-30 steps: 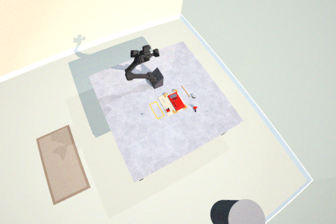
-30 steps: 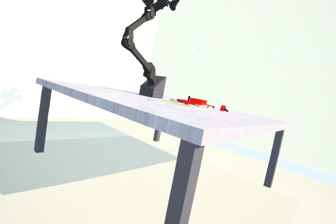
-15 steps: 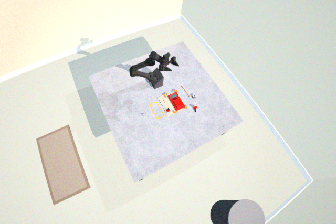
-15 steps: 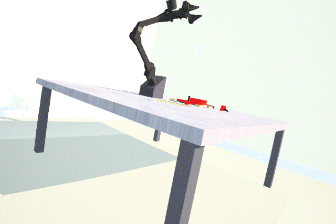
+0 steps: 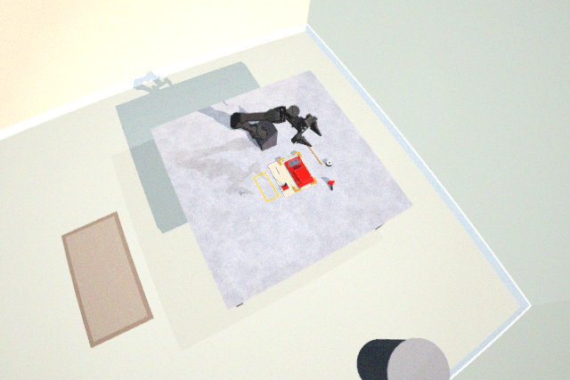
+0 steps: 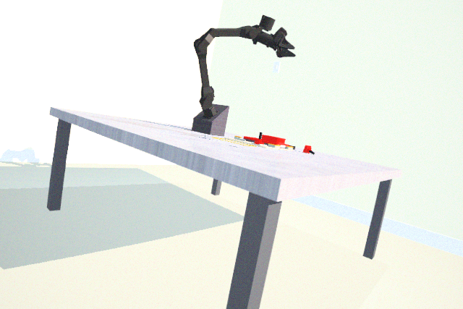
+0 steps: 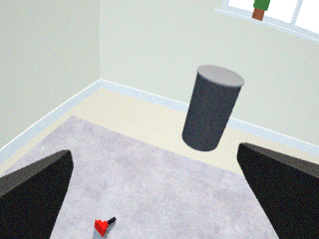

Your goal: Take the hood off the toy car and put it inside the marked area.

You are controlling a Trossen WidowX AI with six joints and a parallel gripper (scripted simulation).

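Now: the hood 43 cm below my gripper tip, 3 cm behind it and 1 cm to the right of it. Round my gripper tip: thin stick 46 cm below, 15 cm to the left, 14 cm behind.
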